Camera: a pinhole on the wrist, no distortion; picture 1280 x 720 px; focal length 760.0 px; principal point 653.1 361.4 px. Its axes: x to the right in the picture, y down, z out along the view. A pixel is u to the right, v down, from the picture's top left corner.
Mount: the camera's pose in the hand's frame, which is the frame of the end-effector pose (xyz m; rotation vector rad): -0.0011 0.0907 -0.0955 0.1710 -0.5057 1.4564
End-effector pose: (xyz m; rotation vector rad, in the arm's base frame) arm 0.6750 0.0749 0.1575 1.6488 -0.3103 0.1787
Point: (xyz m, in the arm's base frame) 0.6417 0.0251 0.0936
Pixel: 429 352
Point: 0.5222 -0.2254 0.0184
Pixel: 712 450
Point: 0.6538 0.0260 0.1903
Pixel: 736 213
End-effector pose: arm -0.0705 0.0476 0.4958 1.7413 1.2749 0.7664
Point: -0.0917 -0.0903 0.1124
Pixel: 234 405
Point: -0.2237 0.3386 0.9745
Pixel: behind the camera
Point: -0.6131 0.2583 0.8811
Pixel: behind the camera
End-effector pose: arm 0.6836 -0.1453 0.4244 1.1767 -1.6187 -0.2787
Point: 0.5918 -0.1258 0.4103
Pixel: 807 315
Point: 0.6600 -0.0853 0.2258
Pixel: 376 668
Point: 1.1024 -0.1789 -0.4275
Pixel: outside the picture
